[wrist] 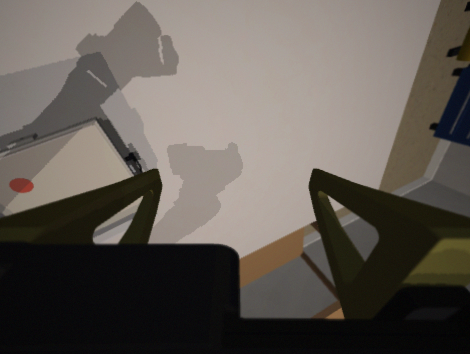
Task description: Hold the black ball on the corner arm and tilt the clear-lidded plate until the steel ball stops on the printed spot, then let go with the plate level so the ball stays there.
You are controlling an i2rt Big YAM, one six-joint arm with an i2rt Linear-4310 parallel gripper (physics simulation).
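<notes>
The clear-lidded plate (92, 156) shows in part at the left edge of the wrist view, with a grey rim and a pale inner face. The red printed spot (21, 185) lies on that face. A small dark fitting (133, 161) sits at the plate's right side, just beyond the left fingertip. I cannot make out the black ball on its corner arm, and the steel ball does not show. My gripper (235, 177) is wide open and empty, with the plate to its left; the left finger hides the plate's near part.
A white table top (280, 110) lies below, with arm shadows on it. At the right are a speckled tan strip (411, 120) and a blue object (457, 115) with black pegs near it. An orange-brown panel (272, 255) and a grey surface (280, 290) show beyond the table's lower edge.
</notes>
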